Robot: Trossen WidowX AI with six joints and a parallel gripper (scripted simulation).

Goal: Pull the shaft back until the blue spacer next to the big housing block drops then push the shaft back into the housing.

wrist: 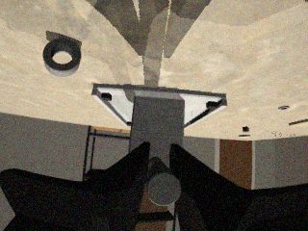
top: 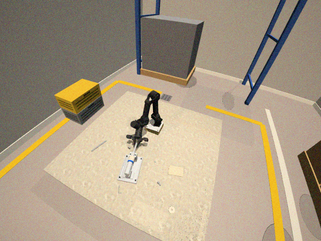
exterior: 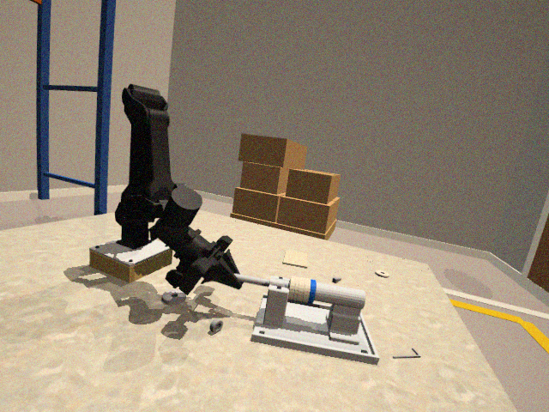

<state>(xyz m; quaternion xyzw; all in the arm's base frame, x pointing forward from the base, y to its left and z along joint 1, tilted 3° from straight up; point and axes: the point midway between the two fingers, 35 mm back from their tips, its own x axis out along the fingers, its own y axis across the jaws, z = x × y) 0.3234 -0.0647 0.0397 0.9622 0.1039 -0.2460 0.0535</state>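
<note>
The grey shaft is 7 cm ahead of my gripper tip, 2 cm to the left of it and 2 cm above it. Also, from my gripper tip: blue spacer (14 cm ahead, 3 cm to the left, 2 cm above); grey washer (14 cm behind, 3 cm to the right, 6 cm below); nut (1 cm behind, 7 cm to the right, 5 cm below).
</note>
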